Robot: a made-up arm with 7 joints.
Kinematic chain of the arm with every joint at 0, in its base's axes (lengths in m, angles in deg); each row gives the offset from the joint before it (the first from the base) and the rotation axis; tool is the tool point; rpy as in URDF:
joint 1: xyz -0.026 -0.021 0.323 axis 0 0.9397 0.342
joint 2: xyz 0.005 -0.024 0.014 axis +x
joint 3: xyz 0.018 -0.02 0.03 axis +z
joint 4: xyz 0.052 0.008 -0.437 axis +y
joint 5: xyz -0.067 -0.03 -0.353 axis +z
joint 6: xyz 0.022 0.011 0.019 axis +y
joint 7: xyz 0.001 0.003 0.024 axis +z
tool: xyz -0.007 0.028 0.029 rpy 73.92 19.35 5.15
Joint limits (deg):
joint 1: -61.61..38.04
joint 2: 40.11..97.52
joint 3: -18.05..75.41
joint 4: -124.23..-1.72
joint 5: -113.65..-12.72
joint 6: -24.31..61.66
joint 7: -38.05..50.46
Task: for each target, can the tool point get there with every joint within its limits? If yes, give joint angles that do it. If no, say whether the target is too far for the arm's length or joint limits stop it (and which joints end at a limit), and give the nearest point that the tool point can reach.
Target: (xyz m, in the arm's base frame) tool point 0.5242 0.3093 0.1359
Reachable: yes | joints -47.33 44.67 18.90 -24.05 -96.80 18.76 38.26
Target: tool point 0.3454 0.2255 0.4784
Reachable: yes | joints -34.18 68.32 24.87 -108.42 -80.89 37.87 33.43
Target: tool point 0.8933 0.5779 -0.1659
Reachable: no: too far | nearest point 0.5296 0.3373 0.0262 | short by 0.477 m
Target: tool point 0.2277 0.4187 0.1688
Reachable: yes | joints 10.19 52.03 47.14 -94.16 -105.87 32.39 18.62
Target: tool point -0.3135 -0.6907 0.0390
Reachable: no: joint limits stop it (at a limit: joint 1, joint 2, joint 3, joint 4, joint 6, joint 7) | nearest point 0.0418 -0.0045 -0.1087 | short by 0.787 m
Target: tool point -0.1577 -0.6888 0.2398
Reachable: no: joint limits stop it (at a limit: joint 1, joint 2, joint 3, joint 4, joint 6, joint 7) | nearest point 0.3412 -0.1784 0.4185 | short by 0.736 m
